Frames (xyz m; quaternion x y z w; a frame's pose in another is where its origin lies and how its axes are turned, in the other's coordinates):
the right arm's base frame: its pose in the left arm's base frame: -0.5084 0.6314 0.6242 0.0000 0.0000 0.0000 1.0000
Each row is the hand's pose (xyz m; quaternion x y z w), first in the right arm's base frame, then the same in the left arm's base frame.
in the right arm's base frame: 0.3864 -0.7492 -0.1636 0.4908 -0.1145 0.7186 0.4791
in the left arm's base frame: -0.1220 -0.1178 0.4606 0.4908 -0.1145 0.7186 0.4791
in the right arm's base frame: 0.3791 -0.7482 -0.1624 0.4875 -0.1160 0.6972 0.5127
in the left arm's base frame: -0.1293 -0.1168 0.4618 0.4875 -0.1160 0.6972 0.5127
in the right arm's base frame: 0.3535 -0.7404 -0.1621 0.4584 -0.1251 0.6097 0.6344
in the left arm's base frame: -0.1549 -0.1090 0.4621 0.4584 -0.1251 0.6097 0.6344
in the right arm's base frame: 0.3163 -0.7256 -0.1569 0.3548 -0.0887 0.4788 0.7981
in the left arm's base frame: -0.1921 -0.0942 0.4673 0.3548 -0.0887 0.4788 0.7981
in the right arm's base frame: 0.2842 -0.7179 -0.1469 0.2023 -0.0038 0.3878 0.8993
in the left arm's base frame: -0.2242 -0.0865 0.4773 0.2023 -0.0038 0.3878 0.8993
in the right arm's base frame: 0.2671 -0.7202 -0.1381 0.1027 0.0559 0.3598 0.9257
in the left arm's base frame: -0.2413 -0.0888 0.4861 0.1027 0.0559 0.3598 0.9257
